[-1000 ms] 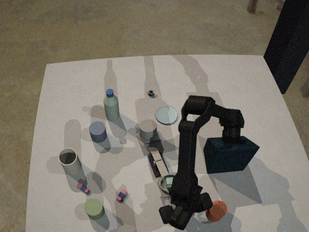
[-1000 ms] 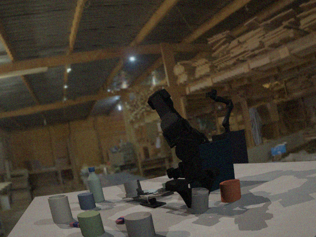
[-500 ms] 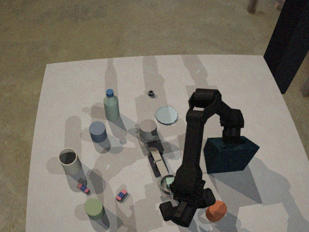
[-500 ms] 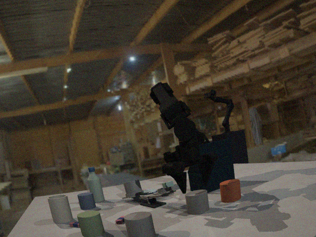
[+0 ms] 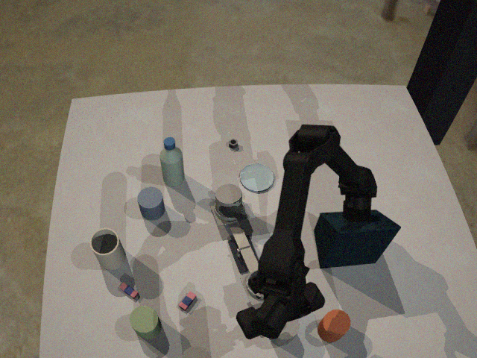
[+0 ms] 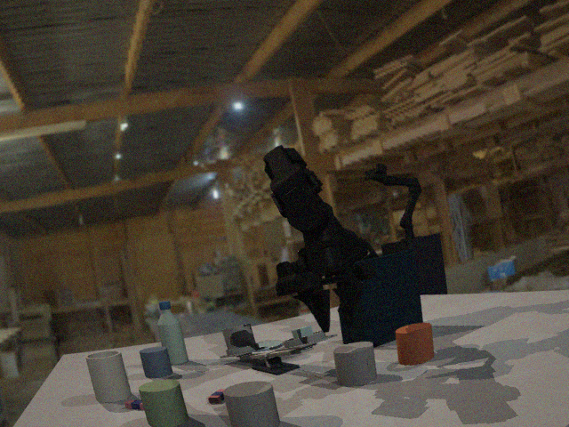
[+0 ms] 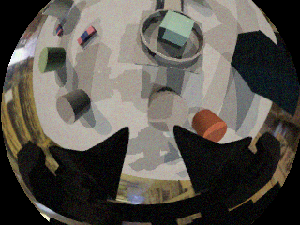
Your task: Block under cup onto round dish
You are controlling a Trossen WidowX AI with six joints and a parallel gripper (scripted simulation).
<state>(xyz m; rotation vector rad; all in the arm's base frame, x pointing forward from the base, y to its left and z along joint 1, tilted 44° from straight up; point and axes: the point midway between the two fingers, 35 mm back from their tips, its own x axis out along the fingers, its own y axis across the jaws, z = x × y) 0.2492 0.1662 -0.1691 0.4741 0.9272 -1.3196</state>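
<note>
Right now my gripper tip is 12 cm to the left of the pale green block, 2 cm above it and 1 cm short of it. From my gripper tip the other things lie so: pale blue round dish 48 cm to the right, 10 cm below, 3 cm behind; then small balance 24 cm to the right, 8 cm below, 4 cm ahead; then orange cylinder 17 cm behind, 7 cm below.
</note>
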